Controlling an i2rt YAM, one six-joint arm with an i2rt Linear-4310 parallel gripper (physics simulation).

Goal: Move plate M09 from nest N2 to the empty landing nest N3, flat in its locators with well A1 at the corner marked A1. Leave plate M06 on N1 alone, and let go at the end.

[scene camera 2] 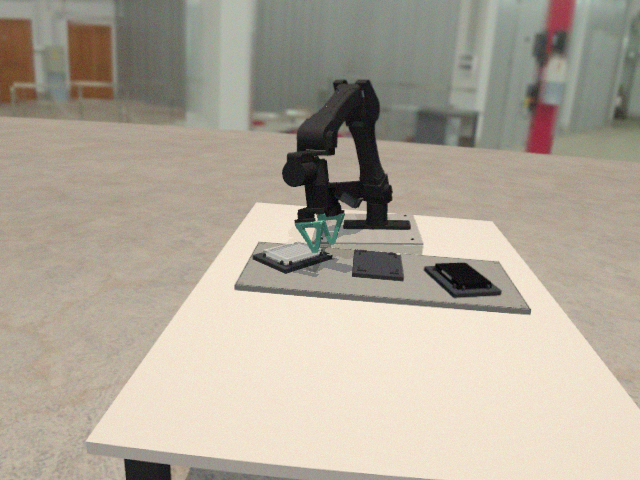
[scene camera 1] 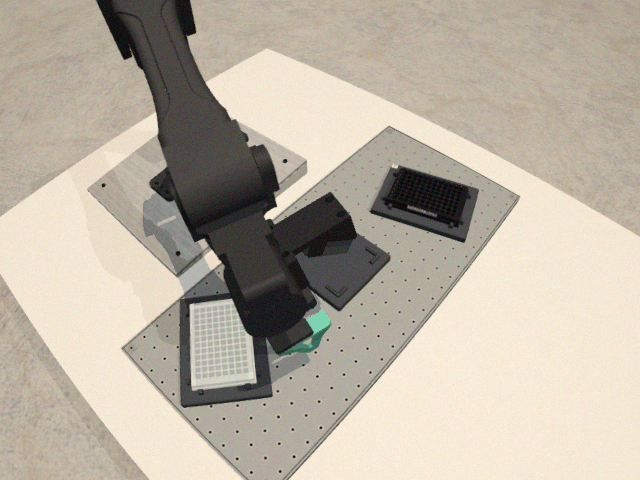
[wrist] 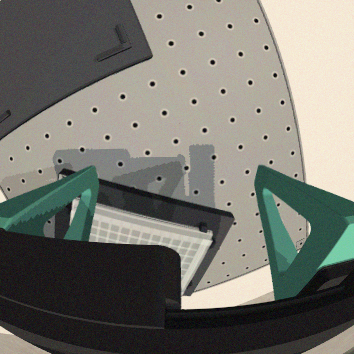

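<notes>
A white well plate point(scene camera 1: 222, 343) point(scene camera 2: 291, 252) point(wrist: 145, 235) lies in a dark nest point(scene camera 1: 227, 398) point(wrist: 150, 200) at one end of the perforated board. A black well plate point(scene camera 1: 429, 195) point(scene camera 2: 462, 275) sits in the nest point(scene camera 1: 381, 205) point(scene camera 2: 475, 292) at the other end. The empty nest point(scene camera 1: 351, 273) point(scene camera 2: 377, 264) point(wrist: 60, 60), with corner locators, lies between them. The plate and nest labels are too small to read. My gripper point(scene camera 2: 323, 246) point(wrist: 176, 173) is open and empty, with green fingers above the board beside the white plate. The arm hides part of the white plate and empty nest in scene camera 1.
The perforated board point(scene camera 1: 289, 413) point(scene camera 2: 310, 289) point(wrist: 200, 117) carries all the nests. It lies on the cream table point(scene camera 2: 361, 387). The arm's grey base plate point(scene camera 1: 121, 198) point(scene camera 2: 382, 236) is behind the board. In the wrist view, the gripper body covers the lower part.
</notes>
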